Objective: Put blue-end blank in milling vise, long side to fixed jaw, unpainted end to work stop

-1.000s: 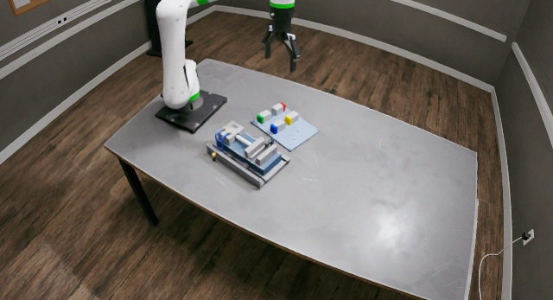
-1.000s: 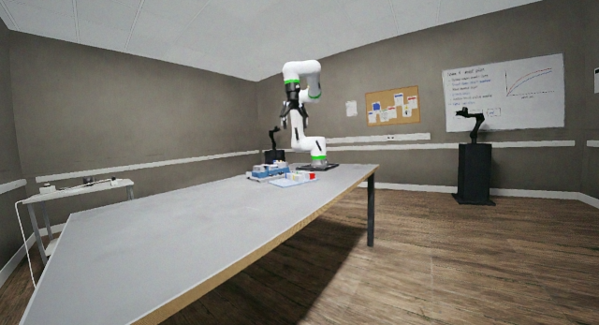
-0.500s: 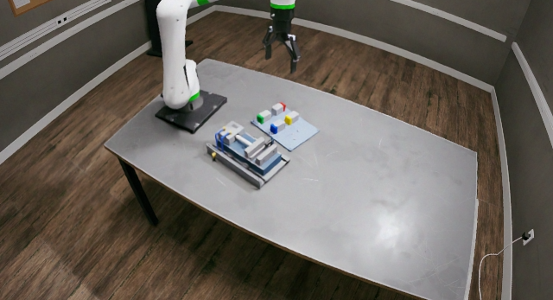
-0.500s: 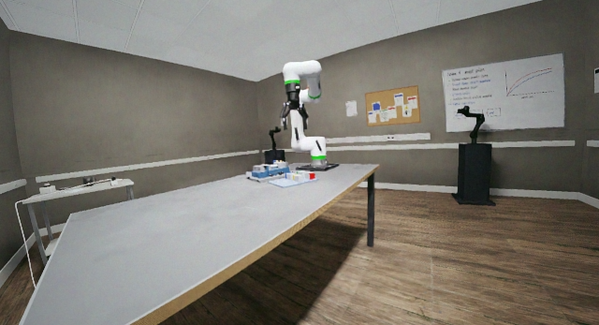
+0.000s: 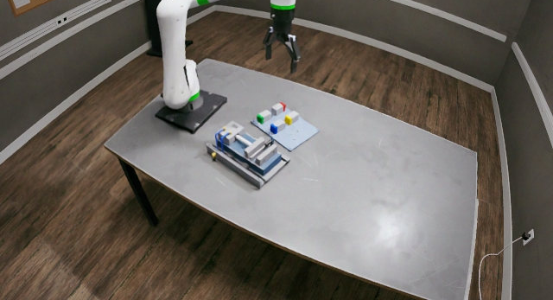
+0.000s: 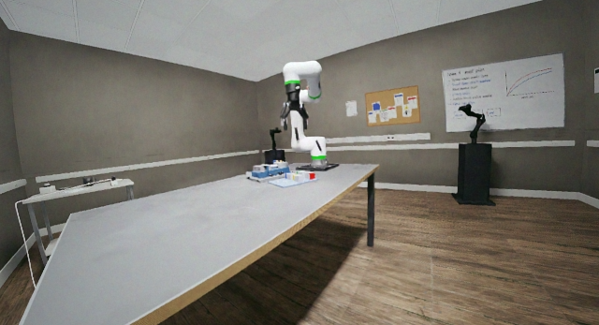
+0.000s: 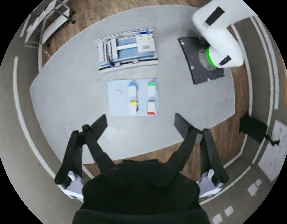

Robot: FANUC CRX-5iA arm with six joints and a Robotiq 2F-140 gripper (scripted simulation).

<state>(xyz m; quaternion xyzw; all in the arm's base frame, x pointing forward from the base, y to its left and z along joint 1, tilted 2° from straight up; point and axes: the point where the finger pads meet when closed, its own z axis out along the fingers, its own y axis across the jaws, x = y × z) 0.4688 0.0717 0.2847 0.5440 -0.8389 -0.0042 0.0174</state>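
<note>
Now: hand 40 mm short of the light blue plate, 20 mm to the left of it and 320 mm above it. The rest, counted from my hand: plain end block 60 mm ahead, 280 mm to the right, 240 mm below; yellow-ended blank 50 mm ahead, 30 mm to the left, 300 mm below; red-ended blank 30 mm behind, 60 mm to the left, 300 mm below.
</note>
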